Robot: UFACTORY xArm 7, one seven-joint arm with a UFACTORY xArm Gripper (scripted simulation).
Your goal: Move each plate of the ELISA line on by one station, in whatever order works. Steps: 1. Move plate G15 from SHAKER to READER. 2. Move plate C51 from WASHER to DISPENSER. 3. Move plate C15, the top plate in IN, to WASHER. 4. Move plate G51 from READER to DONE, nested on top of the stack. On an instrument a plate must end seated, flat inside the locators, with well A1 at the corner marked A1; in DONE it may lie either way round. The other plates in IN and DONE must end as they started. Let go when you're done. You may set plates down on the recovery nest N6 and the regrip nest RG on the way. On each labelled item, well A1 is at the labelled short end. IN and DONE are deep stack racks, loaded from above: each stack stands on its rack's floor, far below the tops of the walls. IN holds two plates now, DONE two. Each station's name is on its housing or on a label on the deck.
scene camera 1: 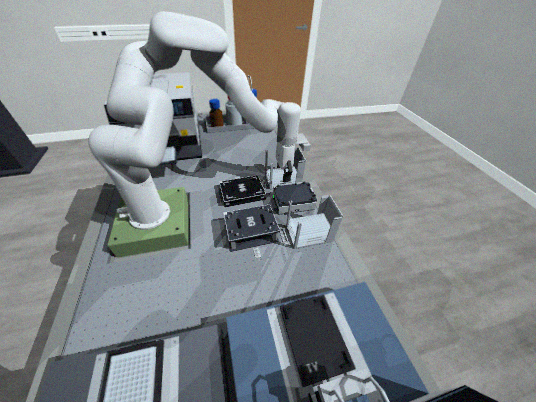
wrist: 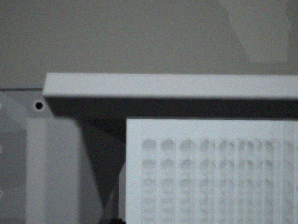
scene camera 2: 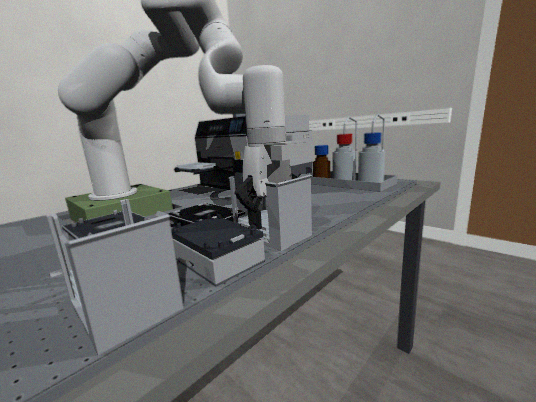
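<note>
There's a reader (scene camera 2: pixel 220 150) that I can see.
</note>
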